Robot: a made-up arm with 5 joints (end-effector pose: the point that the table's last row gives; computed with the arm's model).
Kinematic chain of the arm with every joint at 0, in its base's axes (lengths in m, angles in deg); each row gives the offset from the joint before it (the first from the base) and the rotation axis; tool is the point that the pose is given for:
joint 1: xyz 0 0 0.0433 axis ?
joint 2: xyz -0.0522 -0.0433 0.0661 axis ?
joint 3: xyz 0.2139 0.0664 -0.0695 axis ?
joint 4: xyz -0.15 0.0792 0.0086 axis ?
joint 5: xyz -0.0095 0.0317 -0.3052 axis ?
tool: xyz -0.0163 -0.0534 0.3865
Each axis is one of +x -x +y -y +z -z.
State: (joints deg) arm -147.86 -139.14 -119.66 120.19 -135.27
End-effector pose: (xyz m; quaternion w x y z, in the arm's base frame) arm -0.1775 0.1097 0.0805 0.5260 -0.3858 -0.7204 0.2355
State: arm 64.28 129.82 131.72 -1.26 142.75
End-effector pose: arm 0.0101 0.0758 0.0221 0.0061 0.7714 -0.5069 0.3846
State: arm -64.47 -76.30 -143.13 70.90 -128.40
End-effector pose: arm -0.0560 -0.0171 -0.1739 0.2164 0.5437 0.8087 0.0593
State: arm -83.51 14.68 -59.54 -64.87 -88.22
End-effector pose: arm -0.0905 0.0570 0.1751 0.5944 -0.2930 -0.5831 0.4699
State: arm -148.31 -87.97 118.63 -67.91 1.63
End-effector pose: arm -0.0265 -0.0039 -0.0023 0.3233 -0.0521 -0.4248 0.8440
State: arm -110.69 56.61 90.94 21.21 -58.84
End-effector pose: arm 0.0210 -0.0786 0.0684 0.4321 -0.6113 0.4714 -0.4662
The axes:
joint 1: -x
joint 2: +z
joint 3: +x
joint 4: +y
joint 5: -z

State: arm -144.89 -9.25 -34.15 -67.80 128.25
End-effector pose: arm -0.0472 -0.0749 0.2066 0.1873 -0.5210 -0.5035 0.6633
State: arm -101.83 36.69 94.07 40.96 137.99
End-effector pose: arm 0.0435 -0.1444 -0.0048 0.5403 0.3378 0.6959 0.3312
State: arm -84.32 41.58 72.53 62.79 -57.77
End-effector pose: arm 0.0150 -0.0579 0.1544 0.2192 -0.5557 0.2305 -0.7682
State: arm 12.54 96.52 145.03 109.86 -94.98
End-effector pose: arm -0.0865 0.0993 0.1276 0.7298 -0.6281 -0.2620 -0.0653
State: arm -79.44 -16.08 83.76 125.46 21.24
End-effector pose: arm 0.1185 -0.0643 0.0420 0.2184 0.5400 0.2296 0.7797
